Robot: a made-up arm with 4 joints. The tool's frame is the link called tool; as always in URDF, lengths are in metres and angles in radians. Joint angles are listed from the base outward.
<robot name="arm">
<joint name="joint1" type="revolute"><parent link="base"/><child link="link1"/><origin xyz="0.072 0.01 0.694" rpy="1.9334 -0.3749 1.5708"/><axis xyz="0 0 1"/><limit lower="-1.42" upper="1.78"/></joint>
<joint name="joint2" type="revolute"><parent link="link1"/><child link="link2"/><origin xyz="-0.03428 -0.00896 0.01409" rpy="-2.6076 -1.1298 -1.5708"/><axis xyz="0 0 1"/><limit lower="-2.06" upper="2.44"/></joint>
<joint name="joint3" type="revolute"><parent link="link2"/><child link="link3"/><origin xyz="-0.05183 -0.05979 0.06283" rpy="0.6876 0.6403 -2.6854"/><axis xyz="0 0 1"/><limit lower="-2.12" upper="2.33"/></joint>
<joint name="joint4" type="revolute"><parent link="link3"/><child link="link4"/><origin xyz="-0.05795 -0.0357 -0.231" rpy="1.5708 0 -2.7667"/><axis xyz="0 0 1"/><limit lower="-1.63" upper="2.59"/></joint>
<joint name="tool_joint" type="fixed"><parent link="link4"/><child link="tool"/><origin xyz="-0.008 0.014 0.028" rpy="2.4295 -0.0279 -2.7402"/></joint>
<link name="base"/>
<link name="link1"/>
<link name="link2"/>
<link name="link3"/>
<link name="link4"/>
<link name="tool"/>
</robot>
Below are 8 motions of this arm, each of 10 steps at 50 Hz.
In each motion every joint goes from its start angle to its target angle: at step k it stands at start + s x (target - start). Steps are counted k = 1, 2, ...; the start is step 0. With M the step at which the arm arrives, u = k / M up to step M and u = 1 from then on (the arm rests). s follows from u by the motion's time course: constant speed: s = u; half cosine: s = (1 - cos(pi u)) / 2; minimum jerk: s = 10 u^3 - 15 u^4 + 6 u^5.
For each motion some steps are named. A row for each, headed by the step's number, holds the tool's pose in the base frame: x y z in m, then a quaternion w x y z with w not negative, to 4 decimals.
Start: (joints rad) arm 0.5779 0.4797 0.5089 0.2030
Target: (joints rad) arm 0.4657 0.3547 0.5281 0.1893
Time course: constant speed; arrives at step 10
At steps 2, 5, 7, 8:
2: 0.2347 0.0227 0.5878 0.9337 0.2736 -0.2041 0.1080
5: 0.2372 0.0217 0.5938 0.9313 0.2639 -0.2200 0.1209
7: 0.2387 0.0212 0.5978 0.9294 0.2576 -0.2305 0.1297
8: 0.2394 0.0211 0.5999 0.9283 0.2544 -0.2357 0.1342

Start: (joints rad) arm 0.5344 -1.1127 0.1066 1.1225
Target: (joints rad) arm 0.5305 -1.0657 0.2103 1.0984
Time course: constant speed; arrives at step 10
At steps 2, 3, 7, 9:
2: 0.1675 -0.0283 0.8298 0.5349 0.7309 -0.3909 0.1639
3: 0.1684 -0.0280 0.8290 0.5401 0.7275 -0.3913 0.1612
7: 0.1722 -0.0269 0.8260 0.5606 0.7134 -0.3925 0.1507
9: 0.1740 -0.0264 0.8244 0.5708 0.7061 -0.3930 0.1456

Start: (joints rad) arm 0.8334 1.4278 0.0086 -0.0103
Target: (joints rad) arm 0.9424 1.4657 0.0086 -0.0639
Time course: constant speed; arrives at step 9
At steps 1, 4, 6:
1: 0.1182 0.0518 0.4818 0.9420 0.3224 0.0276 -0.0890
4: 0.1154 0.0579 0.4825 0.9375 0.3349 0.0273 -0.0902
6: 0.1136 0.0620 0.4831 0.9344 0.3433 0.0270 -0.0910

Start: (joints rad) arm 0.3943 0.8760 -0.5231 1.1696
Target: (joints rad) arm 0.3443 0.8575 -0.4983 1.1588
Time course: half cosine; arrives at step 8
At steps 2, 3, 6, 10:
2: 0.2375 0.0357 0.5299 0.7615 0.5281 0.1799 -0.3300
3: 0.2378 0.0350 0.5303 0.7652 0.5245 0.1782 -0.3279
6: 0.2387 0.0327 0.5317 0.7776 0.5124 0.1727 -0.3209
10: 0.2389 0.0321 0.5320 0.7809 0.5091 0.1711 -0.3190

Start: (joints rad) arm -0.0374 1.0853 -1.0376 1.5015
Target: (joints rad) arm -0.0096 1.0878 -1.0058 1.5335
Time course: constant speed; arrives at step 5
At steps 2, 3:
2: 0.2459 -0.0190 0.5146 0.7034 0.5318 0.2045 -0.4250
3: 0.2455 -0.0187 0.5141 0.7015 0.5314 0.2092 -0.4264

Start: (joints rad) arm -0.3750 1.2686 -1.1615 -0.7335
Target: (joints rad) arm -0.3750 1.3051 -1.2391 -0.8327
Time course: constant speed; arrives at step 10
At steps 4, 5, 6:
4: 0.2274 -0.0680 0.5186 0.7092 -0.0485 -0.6962 0.1000
5: 0.2275 -0.0684 0.5184 0.7054 -0.0515 -0.6998 0.1003
6: 0.2275 -0.0687 0.5181 0.7016 -0.0545 -0.7033 0.1005

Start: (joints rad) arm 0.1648 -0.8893 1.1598 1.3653
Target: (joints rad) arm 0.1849 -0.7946 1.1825 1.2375
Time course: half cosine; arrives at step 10
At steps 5, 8, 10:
5: 0.2101 -0.0022 0.7956 0.9511 0.1871 -0.2448 0.0231
8: 0.2133 -0.0020 0.7909 0.9525 0.1697 -0.2508 0.0306
10: 0.2140 -0.0020 0.7898 0.9529 0.1656 -0.2522 0.0324

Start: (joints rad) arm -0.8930 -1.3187 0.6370 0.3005
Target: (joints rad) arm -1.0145 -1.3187 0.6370 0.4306
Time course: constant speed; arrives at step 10
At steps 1, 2, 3, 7, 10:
1: 0.1040 0.1355 0.7725 0.4939 0.2073 -0.4624 0.7065
2: 0.1034 0.1367 0.7712 0.4987 0.2041 -0.4551 0.7088
3: 0.1027 0.1378 0.7700 0.5035 0.2009 -0.4479 0.7110
7: 0.0999 0.1421 0.7649 0.5221 0.1873 -0.4186 0.7191
10: 0.0978 0.1452 0.7609 0.5356 0.1761 -0.3966 0.7244

